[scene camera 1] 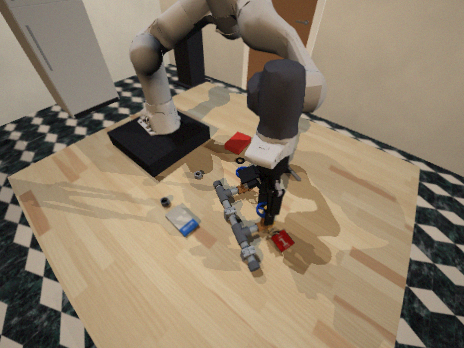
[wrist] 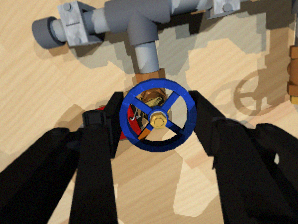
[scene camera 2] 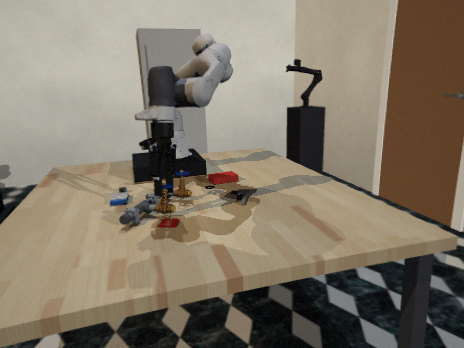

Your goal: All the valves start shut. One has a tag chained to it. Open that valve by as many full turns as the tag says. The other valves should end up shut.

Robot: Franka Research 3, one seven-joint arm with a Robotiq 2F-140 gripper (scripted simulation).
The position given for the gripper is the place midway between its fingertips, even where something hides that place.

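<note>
The gripper (scene camera 2: 164, 194) is visible, likewise in scene camera 1 (scene camera 1: 264, 215) and in the wrist view (wrist: 155, 105). A valve handwheel (wrist: 182, 134) is visible too.
</note>
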